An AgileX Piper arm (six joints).
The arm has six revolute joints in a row. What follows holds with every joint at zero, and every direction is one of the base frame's. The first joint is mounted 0.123 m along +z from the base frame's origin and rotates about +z. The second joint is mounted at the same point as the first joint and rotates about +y. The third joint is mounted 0.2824 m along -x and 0.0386 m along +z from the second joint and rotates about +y. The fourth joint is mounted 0.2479 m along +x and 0.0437 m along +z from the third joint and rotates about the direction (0.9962, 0, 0.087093). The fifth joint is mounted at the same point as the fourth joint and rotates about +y. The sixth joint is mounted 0.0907 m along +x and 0.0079 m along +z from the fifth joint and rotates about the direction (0.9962, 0, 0.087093). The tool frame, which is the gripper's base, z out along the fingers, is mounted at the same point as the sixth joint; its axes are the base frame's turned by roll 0, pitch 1.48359 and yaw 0 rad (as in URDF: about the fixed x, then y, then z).
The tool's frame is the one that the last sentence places.
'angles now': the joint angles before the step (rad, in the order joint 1, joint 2, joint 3, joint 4, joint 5, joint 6). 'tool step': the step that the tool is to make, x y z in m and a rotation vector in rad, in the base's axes. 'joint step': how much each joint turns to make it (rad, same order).
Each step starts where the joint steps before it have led.
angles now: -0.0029, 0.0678, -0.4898, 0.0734, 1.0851, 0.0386
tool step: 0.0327, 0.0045, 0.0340, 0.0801, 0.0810, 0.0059
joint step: 0.0002, 0.2406, -0.1227, 0.0602, -0.0395, 0.0294
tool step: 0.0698, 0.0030, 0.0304, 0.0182, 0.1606, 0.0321
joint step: -0.0008, 0.3715, -0.1822, 0.0446, -0.0242, -0.0353
